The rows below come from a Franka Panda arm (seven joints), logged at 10 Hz.
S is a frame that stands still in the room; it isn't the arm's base.
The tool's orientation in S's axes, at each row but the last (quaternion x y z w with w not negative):
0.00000, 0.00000, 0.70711, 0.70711
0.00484, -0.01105, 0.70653, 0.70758
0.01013, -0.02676, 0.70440, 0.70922
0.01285, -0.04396, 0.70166, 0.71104
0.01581, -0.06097, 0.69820, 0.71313
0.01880, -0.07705, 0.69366, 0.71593
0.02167, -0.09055, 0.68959, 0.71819
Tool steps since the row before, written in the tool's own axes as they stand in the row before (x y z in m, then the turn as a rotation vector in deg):
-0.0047, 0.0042, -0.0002, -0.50, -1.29, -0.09
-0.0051, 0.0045, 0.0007, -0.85, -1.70, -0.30
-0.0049, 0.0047, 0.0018, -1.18, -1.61, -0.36
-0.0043, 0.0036, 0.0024, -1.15, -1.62, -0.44
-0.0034, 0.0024, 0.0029, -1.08, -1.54, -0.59
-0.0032, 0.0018, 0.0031, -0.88, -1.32, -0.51
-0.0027, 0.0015, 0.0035, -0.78, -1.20, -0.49
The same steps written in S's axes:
-0.0042, -0.0047, -0.0002, 1.29, -0.50, -0.09
-0.0045, -0.0051, 0.0005, 1.70, -0.85, -0.30
-0.0048, -0.0050, 0.0014, 1.61, -1.17, -0.38
-0.0038, -0.0044, 0.0019, 1.62, -1.14, -0.46
-0.0026, -0.0036, 0.0024, 1.56, -1.05, -0.61
-0.0021, -0.0035, 0.0025, 1.34, -0.85, -0.52
-0.0019, -0.0031, 0.0029, 1.22, -0.75, -0.49

